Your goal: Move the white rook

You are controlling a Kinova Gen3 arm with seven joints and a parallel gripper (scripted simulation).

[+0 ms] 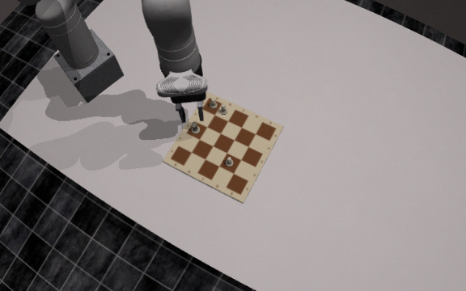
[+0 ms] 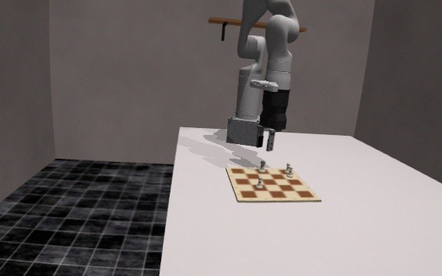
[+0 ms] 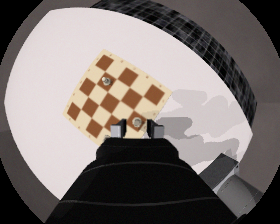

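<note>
The chessboard lies 7 cm ahead of my hand, 1 cm to the left of it and 9 cm below it.
</note>
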